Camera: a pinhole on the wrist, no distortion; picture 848 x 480 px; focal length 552.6 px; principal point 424.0 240.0 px. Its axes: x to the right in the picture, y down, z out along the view. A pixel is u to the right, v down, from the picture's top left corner.
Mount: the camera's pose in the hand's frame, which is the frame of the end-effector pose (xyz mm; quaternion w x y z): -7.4 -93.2 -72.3 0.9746 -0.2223 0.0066 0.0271
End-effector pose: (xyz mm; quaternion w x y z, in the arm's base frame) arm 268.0 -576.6 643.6 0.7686 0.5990 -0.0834 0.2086
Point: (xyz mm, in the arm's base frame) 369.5 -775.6 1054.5
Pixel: 661.1 412.8
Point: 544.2 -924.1 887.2
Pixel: 711.6 108.8
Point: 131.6 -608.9 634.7
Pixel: outside the picture
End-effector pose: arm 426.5 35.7 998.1 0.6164 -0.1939 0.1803 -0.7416
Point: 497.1 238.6 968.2
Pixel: outside the picture
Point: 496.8 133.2 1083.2
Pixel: 164.6 270.5
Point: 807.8 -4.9 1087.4
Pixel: 424.6 462.1
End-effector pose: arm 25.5 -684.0 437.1 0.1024 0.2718 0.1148 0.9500
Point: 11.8 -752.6 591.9
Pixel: 606.1 458.4
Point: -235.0 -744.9 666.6
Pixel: outside the picture
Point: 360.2 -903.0 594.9
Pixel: 121.8 406.9
